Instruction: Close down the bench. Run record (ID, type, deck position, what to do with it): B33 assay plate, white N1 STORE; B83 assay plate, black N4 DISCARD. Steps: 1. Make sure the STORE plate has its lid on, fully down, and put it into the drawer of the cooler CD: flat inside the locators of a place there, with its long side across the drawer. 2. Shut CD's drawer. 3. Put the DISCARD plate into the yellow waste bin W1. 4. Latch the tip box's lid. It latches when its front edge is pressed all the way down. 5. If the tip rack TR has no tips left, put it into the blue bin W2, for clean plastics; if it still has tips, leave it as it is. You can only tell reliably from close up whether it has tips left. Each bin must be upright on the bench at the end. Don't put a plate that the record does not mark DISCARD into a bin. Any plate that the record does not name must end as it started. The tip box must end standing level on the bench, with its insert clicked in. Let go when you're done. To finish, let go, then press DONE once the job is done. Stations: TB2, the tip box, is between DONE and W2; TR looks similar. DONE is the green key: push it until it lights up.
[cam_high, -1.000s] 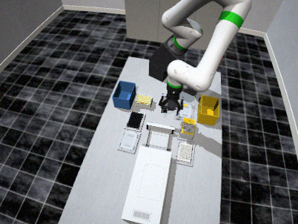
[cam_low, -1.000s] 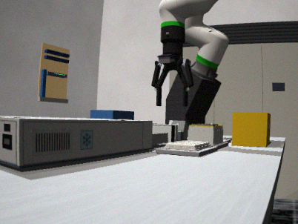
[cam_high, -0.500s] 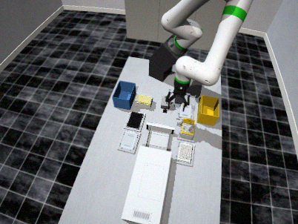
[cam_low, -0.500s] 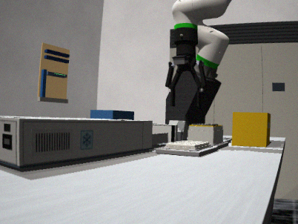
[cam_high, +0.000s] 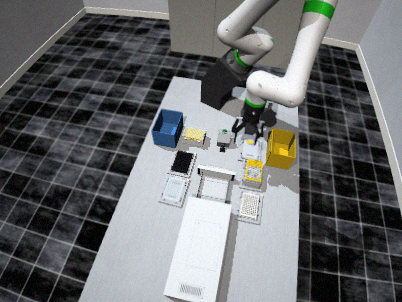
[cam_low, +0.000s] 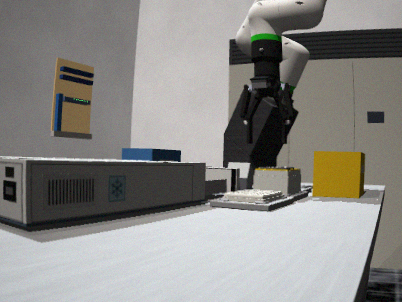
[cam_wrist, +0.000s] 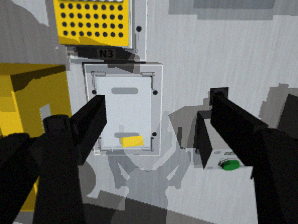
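Right now my hand is 150 mm above the clear plate lid, 60 mm past it and 40 mm to the right of it. Round my hand: green done key (120 mm to the right, 110 mm behind, 100 mm below); yellow-topped tip holder (110 mm below, 100 mm ahead, 70 mm to the left); yellow bin W1 (210 mm to the left, 120 mm below, 80 mm behind).
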